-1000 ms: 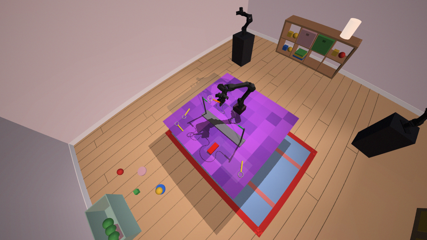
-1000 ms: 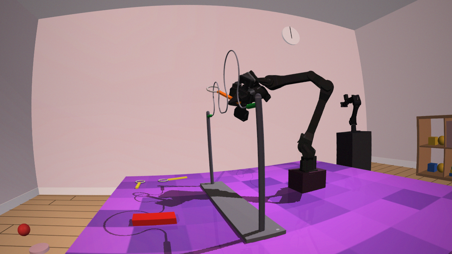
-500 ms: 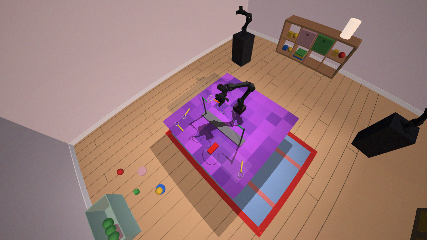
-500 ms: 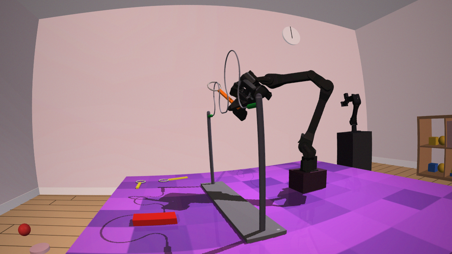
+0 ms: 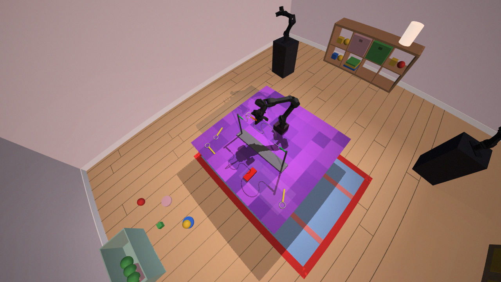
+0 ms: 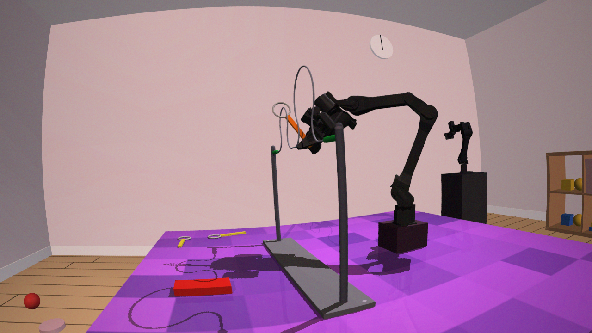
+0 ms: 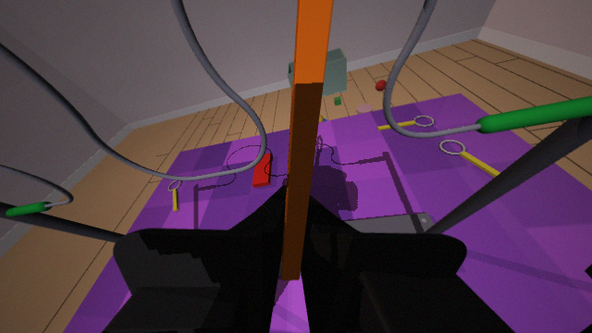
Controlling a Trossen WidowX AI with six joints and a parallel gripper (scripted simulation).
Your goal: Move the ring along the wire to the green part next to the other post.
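Right now my gripper tip is 90 mm below the ring with orange handle, 30 mm to the left of it and 10 mm short of it. From my gripper tip the other things lie so: red block: 330 mm below, 280 mm ahead, 240 mm to the left.
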